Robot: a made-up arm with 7 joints.
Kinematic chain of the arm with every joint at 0, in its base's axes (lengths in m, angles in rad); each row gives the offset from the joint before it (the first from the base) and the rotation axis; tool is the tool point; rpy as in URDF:
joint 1: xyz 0 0 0.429 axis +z
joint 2: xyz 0 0 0 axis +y
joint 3: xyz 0 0 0.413 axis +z
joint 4: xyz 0.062 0 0 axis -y
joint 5: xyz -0.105 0 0.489 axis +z
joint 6: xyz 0 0 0 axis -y
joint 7: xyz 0.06 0 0 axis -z
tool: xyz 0 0 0 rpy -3.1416 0 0
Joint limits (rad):
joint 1: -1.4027..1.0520
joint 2: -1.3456..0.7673
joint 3: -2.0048..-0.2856
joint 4: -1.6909..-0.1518
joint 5: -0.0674..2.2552
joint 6: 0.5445..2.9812
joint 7: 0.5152..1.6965
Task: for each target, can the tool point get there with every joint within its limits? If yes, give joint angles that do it. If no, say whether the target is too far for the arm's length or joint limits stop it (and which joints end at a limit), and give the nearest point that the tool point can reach.
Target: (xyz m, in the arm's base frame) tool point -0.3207 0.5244 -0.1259
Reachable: no: joint limits stop it (at a limit: joint 1, joint 2, joint 3, joint 4, joint 6) | nearest point -0.5695 0.4181 0.2447 | short by 0.459 m
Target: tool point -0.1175 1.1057 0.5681
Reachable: no: too far | nearest point -0.1632 0.9315 0.6069 | short by 0.184 m
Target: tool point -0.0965 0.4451 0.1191
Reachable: no: joint limits stop it (at a limit: joint 1, joint 2, joint 3, joint 4, joint 6) | nearest point -0.5664 0.4021 0.2449 | short by 0.488 m
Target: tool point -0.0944 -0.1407 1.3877
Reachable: yes | joints -0.1024 -0.1824 -0.8895 -0.4031 1.4116 1.9122 0.6920
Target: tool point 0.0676 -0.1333 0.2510
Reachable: no: joint limits stop it (at a limit: joint 1, joint 2, joint 3, joint 4, joint 5, joint 6) | nearest point 0.1944 -0.6546 0.2507 | short by 0.537 m
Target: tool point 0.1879 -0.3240 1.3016
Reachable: yes | joints 0.0654 -0.0333 -1.0100 -0.8296 0.9462 1.8443 0.7272
